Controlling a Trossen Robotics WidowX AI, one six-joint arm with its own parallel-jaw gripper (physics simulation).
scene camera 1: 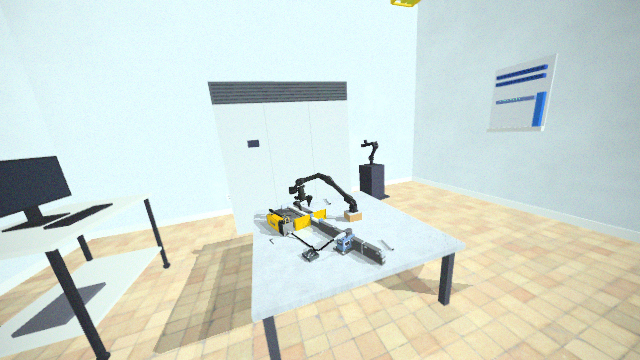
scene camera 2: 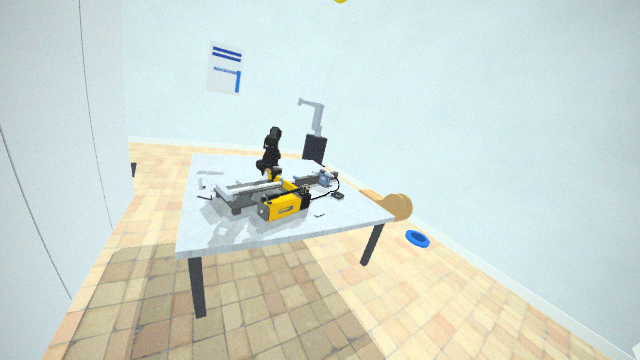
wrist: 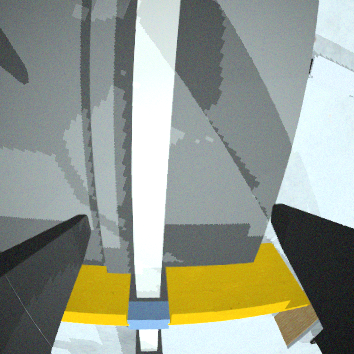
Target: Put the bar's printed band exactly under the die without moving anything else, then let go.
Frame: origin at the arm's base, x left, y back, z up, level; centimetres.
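Seen in the pictures: gripper, between the fingertips: (scene camera 1: 305, 209) (scene camera 2: 267, 178) (wrist: 180, 219); arm's base, origin of its link: (scene camera 1: 353, 211).
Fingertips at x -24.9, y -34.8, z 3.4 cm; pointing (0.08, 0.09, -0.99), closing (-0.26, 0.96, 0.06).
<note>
Offsets run from my fingertips to a thing's top centre. "spot": to the spot under its first point. Level surfaces: height alone.
A long white bar {spot: dx -2.0, dy -1.8, dz -3.2 cm} (wrist: 150, 150) (scene camera 2: 260, 187) lies lengthwise over a grey bed {dz -5.2 cm} (wrist: 215, 175) and passes through a small blue guide {spot: dx +11.0, dy +0.1, dz -1.4 cm} (wrist: 148, 314) at a yellow crosspiece (wrist: 215, 290) (scene camera 1: 302, 222). Its printed band cannot be made out. A blue unit {spot: dx +59.2, dy -0.1, dz -3.6 cm} (scene camera 1: 345, 242) (scene camera 2: 327, 177) stands further along the dark rail (scene camera 1: 370, 250); the die cannot be told apart on it. My gripper (wrist: 180, 219) (scene camera 1: 303, 203) is open and empty, above the bed. In the wrist view its fingers stand on both sides of the bar, well apart from it. Its fingertips are hard to make out in scene camera 2.
A yellow machine box {spot: dx +1.2, dy -28.9, dz -2.6 cm} (scene camera 1: 274, 221) (scene camera 2: 283, 207) stands beside the bed. A black cable runs to a small dark pedal {spot: dx +49.8, dy -20.9, dz -9.8 cm} (scene camera 1: 310, 255) (scene camera 2: 337, 195) on the table {dz -10.2 cm} (scene camera 1: 290, 285). A wooden block (scene camera 1: 353, 217) (wrist: 297, 325) is at the arm's base. Small tools lie on the table.
</note>
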